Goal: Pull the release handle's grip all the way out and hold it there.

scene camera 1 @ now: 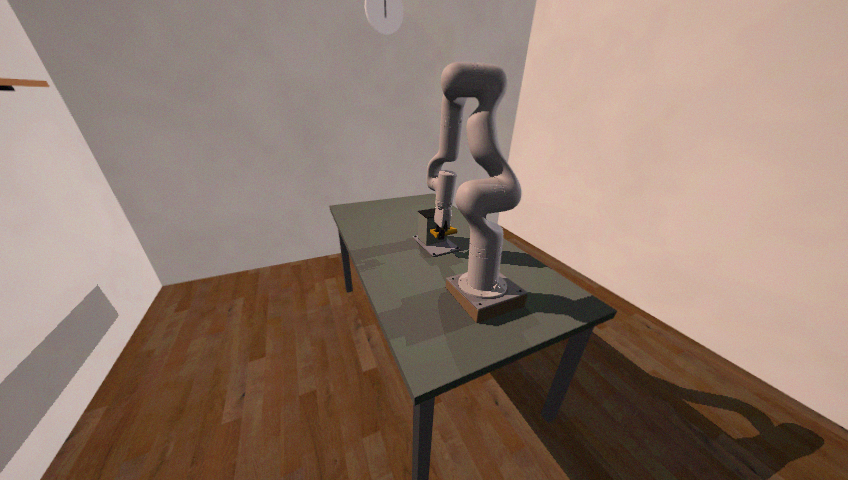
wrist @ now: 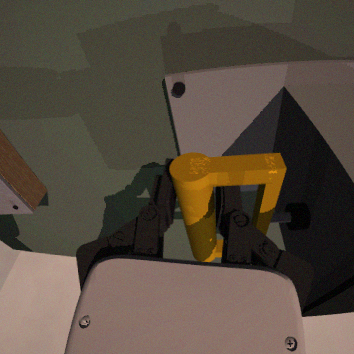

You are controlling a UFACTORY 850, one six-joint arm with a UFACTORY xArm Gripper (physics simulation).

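Observation:
The yellow release handle (scene camera 1: 451,230) (wrist: 244,171) sticks out on a thin rod (wrist: 283,217) from the dark face of its housing (scene camera 1: 424,222) (wrist: 320,170). A stretch of the rod shows between handle and housing in the wrist view; how far it is out is hard to judge. My gripper (scene camera 1: 440,234) (wrist: 196,172) is around the round grip bar, one finger outside it and the other through the handle's loop. The fingers are part-way open, with narrow gaps visible beside the bar. The far parts of the fingertips are hidden behind the handle.
The housing stands on a pale base plate (scene camera 1: 441,252) (wrist: 225,100) with dark bolts, on the green table (scene camera 1: 380,261) (wrist: 45,95). The robot's wooden-sided mounting block (scene camera 1: 470,304) (wrist: 19,167) is close by, at the left of the wrist view.

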